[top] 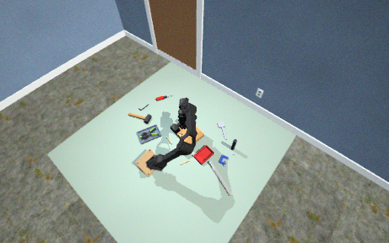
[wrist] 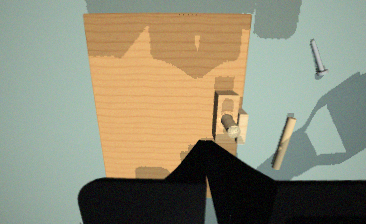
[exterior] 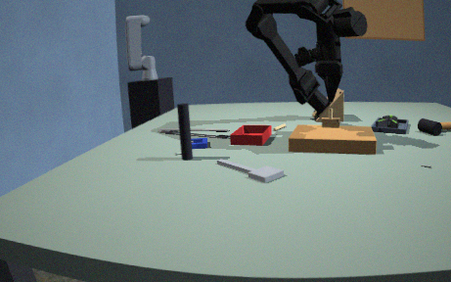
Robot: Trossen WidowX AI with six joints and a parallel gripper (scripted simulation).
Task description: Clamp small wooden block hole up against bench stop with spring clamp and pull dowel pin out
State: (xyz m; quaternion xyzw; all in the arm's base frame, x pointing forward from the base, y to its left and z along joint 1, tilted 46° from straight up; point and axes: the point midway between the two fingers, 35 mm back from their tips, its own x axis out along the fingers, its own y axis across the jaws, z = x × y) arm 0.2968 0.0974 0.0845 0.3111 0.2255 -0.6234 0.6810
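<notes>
The blue-grey tray is 200 mm to the left of my hand, 180 mm behind it and 130 mm below it. From my hand the other things lie so: wooden board 120 mm below, 30 mm ahead, 10 mm to the left; small wooden block 90 mm below, 20 mm behind; dowel pin 80 mm below, 20 mm behind.
</notes>
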